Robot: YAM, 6 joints.
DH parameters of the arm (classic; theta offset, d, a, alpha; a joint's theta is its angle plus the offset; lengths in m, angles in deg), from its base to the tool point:
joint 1: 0 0.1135 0.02 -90
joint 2: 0 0 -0.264 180
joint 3: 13.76 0 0.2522 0
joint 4: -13.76 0 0.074 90
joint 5: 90 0 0 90
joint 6: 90 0.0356 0 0
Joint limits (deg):
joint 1: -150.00..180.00
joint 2: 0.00..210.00
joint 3: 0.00..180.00
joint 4: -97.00..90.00
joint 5: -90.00..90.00
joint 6: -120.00..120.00
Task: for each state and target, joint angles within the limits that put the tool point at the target. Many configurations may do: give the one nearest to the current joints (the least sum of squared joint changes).
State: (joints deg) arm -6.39 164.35 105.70 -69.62 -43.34 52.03
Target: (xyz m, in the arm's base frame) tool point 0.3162 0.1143 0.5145
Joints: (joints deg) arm 15.38 104.53 140.51 -64.66 -47.67 52.03
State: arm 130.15 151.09 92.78 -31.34 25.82 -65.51
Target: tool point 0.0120 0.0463 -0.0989
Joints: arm 103.05 179.66 42.24 -40.30 38.46 -65.51
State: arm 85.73 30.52 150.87 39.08 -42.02 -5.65
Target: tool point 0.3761 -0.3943 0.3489
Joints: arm 135.94 21.19 156.70 38.27 -37.75 -5.65
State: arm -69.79 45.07 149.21 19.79 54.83 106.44
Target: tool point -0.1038 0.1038 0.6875
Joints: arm -56.61 60.48 141.28 17.56 56.06 106.44
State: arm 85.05 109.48 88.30 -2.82 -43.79 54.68
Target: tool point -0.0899 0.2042 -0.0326
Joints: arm 107.33 132.28 40.74 -15.59 -44.62 54.68
